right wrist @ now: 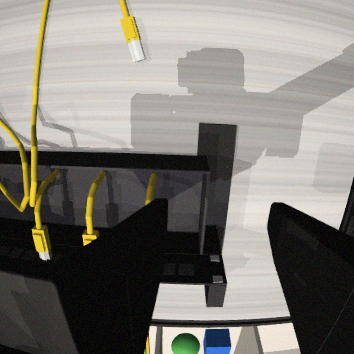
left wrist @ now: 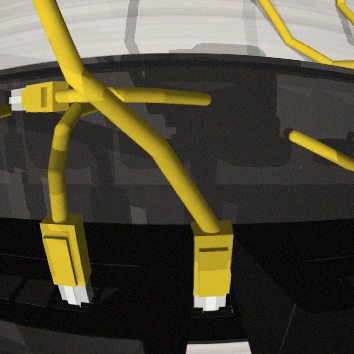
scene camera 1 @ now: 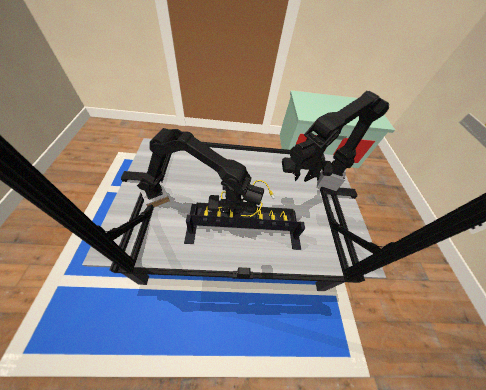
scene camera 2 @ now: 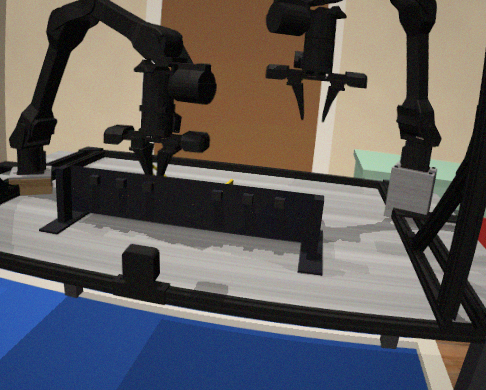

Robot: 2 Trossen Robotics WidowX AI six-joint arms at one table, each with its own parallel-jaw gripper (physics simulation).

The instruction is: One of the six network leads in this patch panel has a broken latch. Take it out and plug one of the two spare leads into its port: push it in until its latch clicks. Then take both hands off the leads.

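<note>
The black patch panel stands across the middle of the table, with several yellow leads plugged into its top. My left gripper is down at the panel, left of its middle, and is shut on a yellow lead plug. The plug's white tip sits at a port mouth. A neighbouring plug sits in the port beside it. A loose plug lies flat behind the panel. A spare lead lies on the table behind the panel. My right gripper is open and empty, high above the panel's right end.
A black frame rims the table, with a small block on its front rail. A grey box sits at the right arm's base. A green cabinet stands behind it.
</note>
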